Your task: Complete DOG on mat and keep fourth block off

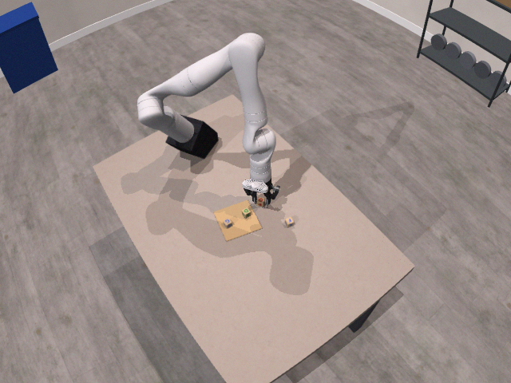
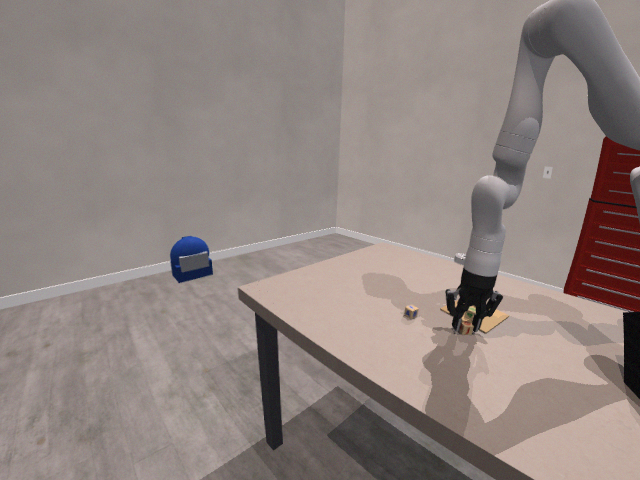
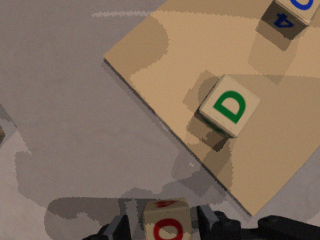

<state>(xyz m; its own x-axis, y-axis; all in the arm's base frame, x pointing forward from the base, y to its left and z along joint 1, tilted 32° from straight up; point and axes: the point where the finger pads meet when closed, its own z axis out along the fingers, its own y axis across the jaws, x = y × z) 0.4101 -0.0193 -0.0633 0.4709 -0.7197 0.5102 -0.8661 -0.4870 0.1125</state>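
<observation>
The tan mat lies 2 cm behind my hand, 12 cm to the right of it and 2 cm below it. The rest, counted from my hand: block 14 cm ahead, 1 cm to the right, 1 cm below.
</observation>
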